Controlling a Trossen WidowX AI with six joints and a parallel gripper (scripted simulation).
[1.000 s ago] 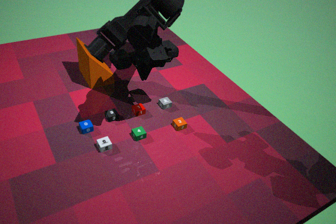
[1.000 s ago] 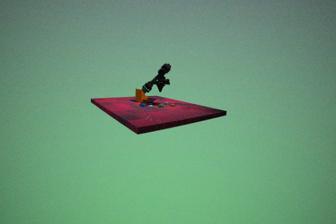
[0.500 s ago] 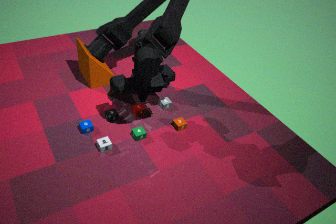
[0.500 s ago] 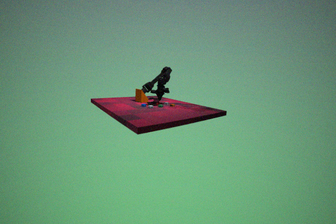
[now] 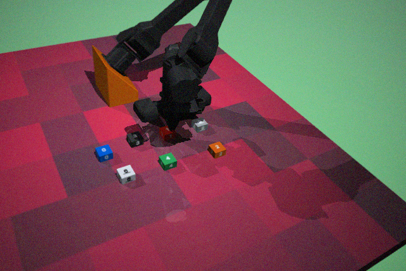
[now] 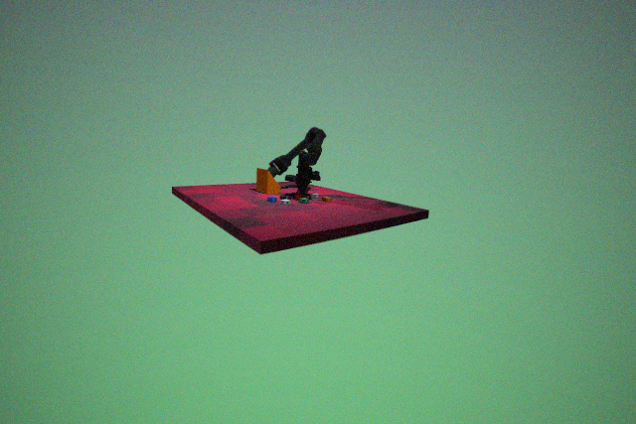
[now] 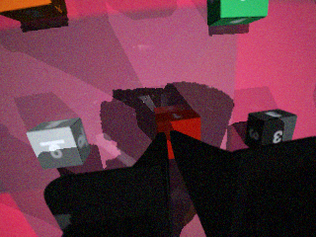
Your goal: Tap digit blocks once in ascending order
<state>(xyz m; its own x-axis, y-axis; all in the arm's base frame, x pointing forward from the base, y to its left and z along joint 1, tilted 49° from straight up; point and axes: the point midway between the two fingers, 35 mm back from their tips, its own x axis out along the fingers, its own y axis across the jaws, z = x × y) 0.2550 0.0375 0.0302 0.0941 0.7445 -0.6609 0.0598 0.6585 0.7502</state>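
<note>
The red block 1 lies 10 mm to the right of my gripper tip and 10 mm below it. The rest, counted from my gripper tip: green block 4 (90 mm ahead, 60 mm to the right, 10 mm below); then grey block (10 mm ahead, 80 mm to the left, 10 mm below); then black block 3 (20 mm behind, 90 mm to the right, 10 mm below).
</note>
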